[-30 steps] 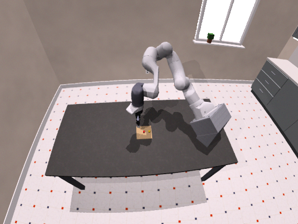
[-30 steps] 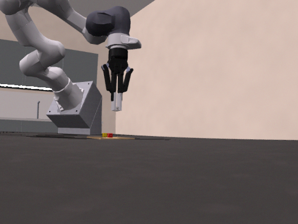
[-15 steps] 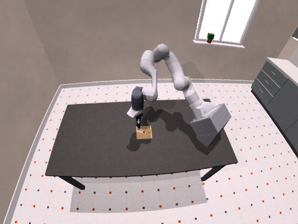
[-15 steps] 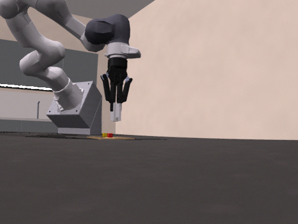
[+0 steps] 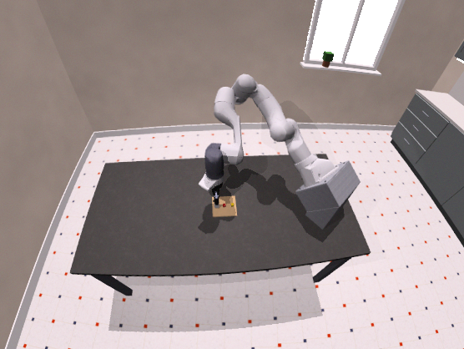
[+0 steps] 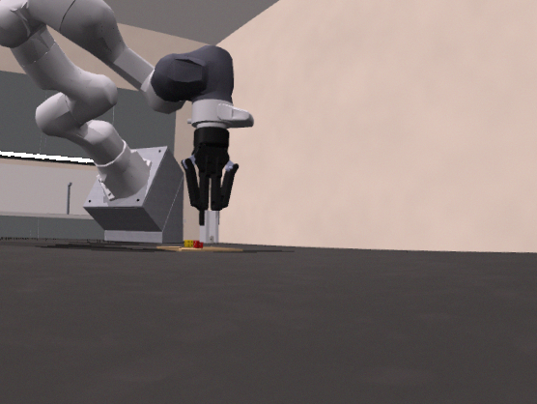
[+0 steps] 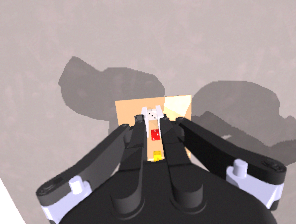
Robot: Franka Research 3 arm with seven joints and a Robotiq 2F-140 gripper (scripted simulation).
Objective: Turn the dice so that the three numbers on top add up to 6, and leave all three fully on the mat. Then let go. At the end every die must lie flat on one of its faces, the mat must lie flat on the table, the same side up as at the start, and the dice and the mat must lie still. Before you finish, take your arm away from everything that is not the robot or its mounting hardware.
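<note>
Right now my hand is 4 cm past the red die, 4 cm above it and 1 cm to the right of it. From my hand the other things lie so: tan mat 5 cm below, 4 cm behind, 1 cm to the left; yellow die 9 cm behind, 4 cm below, 2 cm to the left; white die 3 cm below.
</note>
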